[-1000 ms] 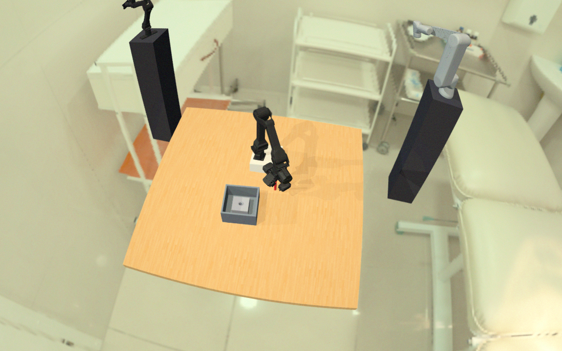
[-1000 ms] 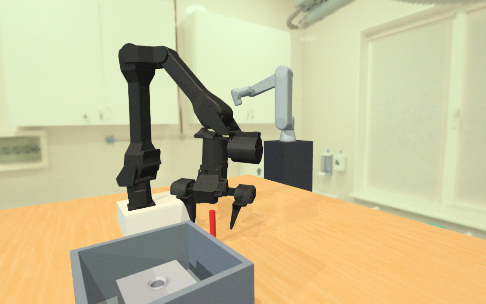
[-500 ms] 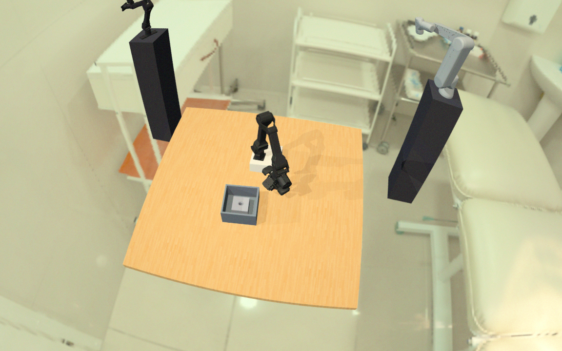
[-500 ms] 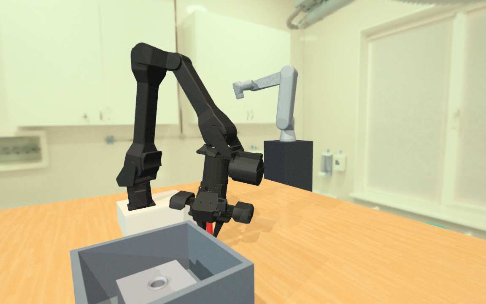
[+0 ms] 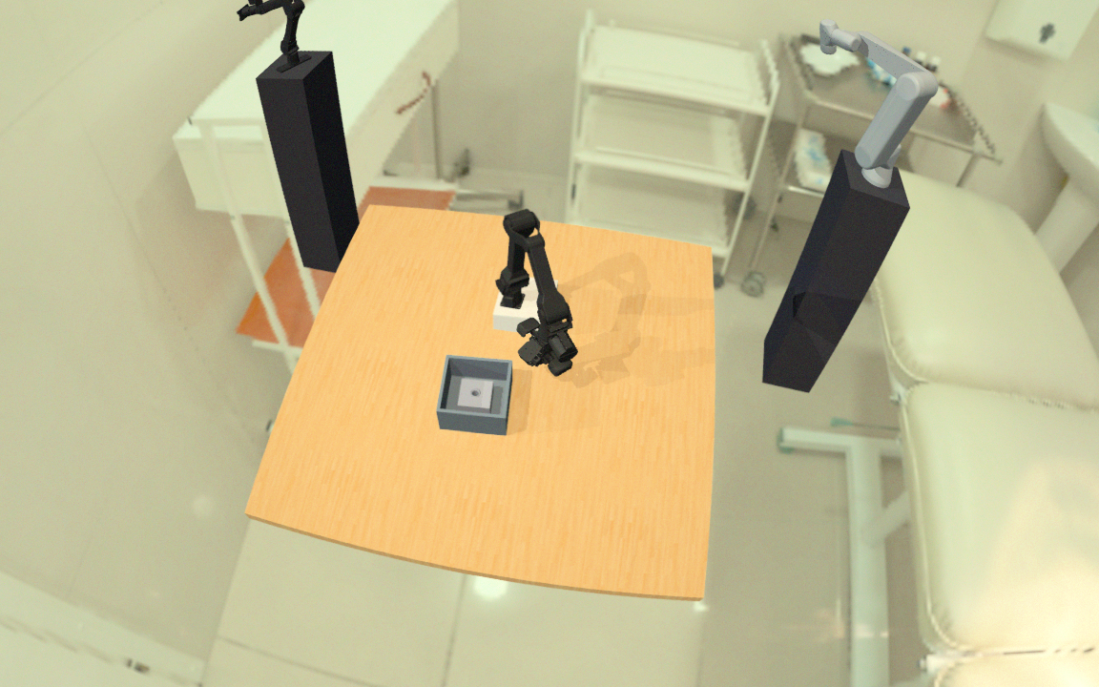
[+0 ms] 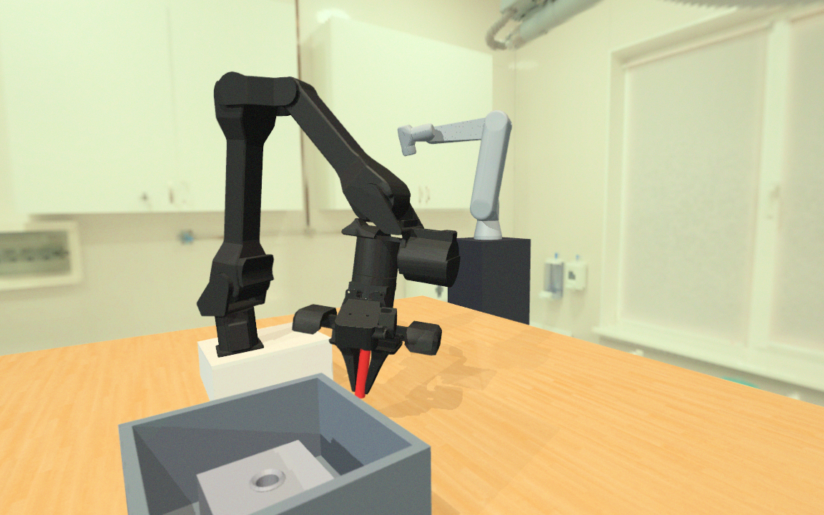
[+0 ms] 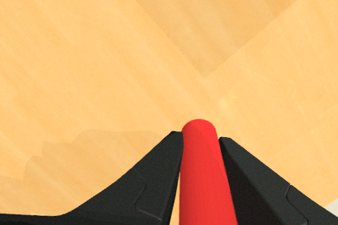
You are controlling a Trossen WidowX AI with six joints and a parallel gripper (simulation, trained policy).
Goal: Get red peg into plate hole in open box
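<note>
Now: gripper tip 160 mm short of the light grey plate, 140 mm to the left of it and 10 mm below it. From my gripper tip the other things lie so: red peg: 30 mm above; then grey box: 160 mm ahead, 140 mm to the right, 10 mm below.
</note>
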